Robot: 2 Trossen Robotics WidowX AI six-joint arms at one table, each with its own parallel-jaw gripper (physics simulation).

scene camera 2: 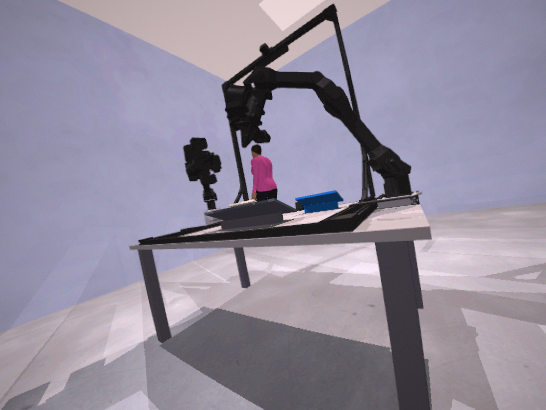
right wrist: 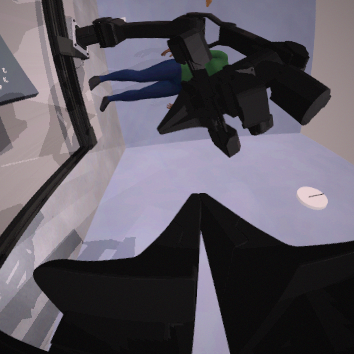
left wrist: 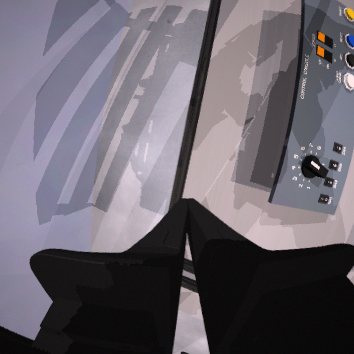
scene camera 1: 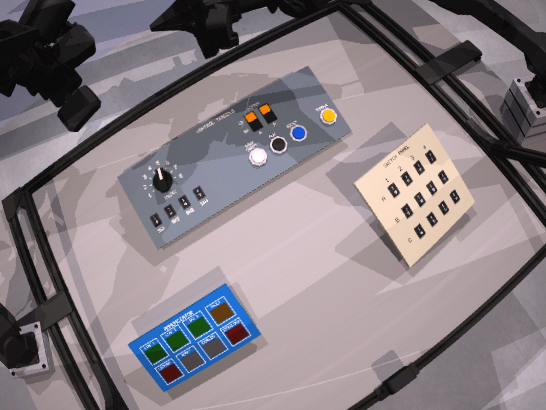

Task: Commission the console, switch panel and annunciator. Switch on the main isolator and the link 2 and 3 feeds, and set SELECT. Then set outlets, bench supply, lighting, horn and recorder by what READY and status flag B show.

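The grey control console has a dial pointing near 5, four small switches, and two rockers with orange upper ends. Its white, black, blue and yellow buttons stand in a row. The cream switch panel holds rows A to C of small switches, too small to read. The blue annunciator shows dim green, amber, red and grey tiles; I cannot tell any as lit. My left gripper and right gripper are shut, empty, high and apart from the panels.
A black frame borders the table. The arms' bases stand at opposite sides. A person in pink stands beyond the table. In the right wrist view, a person in green is behind my left arm, and a clock hangs on the wall.
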